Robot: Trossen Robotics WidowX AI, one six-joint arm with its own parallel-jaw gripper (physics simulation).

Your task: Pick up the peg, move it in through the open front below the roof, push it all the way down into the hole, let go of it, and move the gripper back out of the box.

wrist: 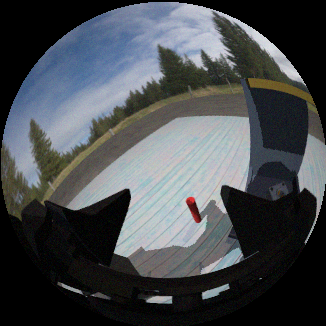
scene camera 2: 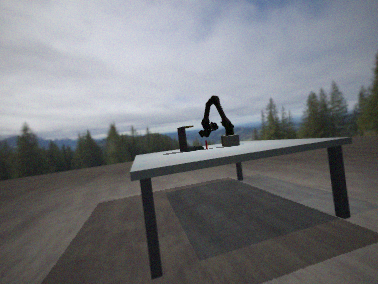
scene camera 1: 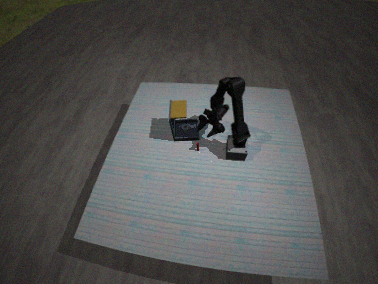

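Pixels of known places: gripper, between the fingertips: (wrist: 176, 192) (scene camera 2: 206, 132) (scene camera 1: 202, 134); arm's base, origin of its link: (scene camera 2: 230, 135) (scene camera 1: 239, 143).
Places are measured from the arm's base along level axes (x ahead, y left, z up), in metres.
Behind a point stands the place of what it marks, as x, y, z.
The red peg (scene camera 1: 198, 146) {0.240, -0.008, -0.046} (scene camera 2: 206, 145) {0.248, -0.008, -0.063} (wrist: 194, 210) {0.241, -0.020, -0.043} stands upright on the table beside the box. The box has a dark base (scene camera 1: 192, 137) {0.280, -0.092, -0.069}, a tall dark back wall (scene camera 2: 182, 140) {0.408, -0.152, 0.004} (wrist: 280, 120) {0.399, -0.157, 0.053} and a yellow roof (scene camera 1: 178, 109) {0.354, -0.158, 0.125} (scene camera 2: 186, 127) {0.373, -0.104, 0.114} (wrist: 278, 86). A small grey piece (wrist: 279, 190) {0.341, -0.174, -0.063} shows on its floor in the wrist view; the hole itself is too small to make out. My gripper (scene camera 1: 204, 132) {0.218, -0.035, 0.045} (wrist: 176, 192) {0.218, -0.035, 0.045} is open and empty, above the table near the box's open side. In the wrist view the peg shows between and below the spread fingers, apart from both.
The arm's grey base block (scene camera 1: 236, 151) {0.022, 0.054, -0.004} (scene camera 2: 230, 140) {0.045, 0.058, -0.046} stands on the table (scene camera 1: 200, 210) {0.228, 0.362, -0.099} (scene camera 2: 250, 153) {0.322, 0.615, -0.103}, to the right of the peg and box in both scene views. The box wall rises close behind the right finger in the wrist view. Shadows lie around the peg.
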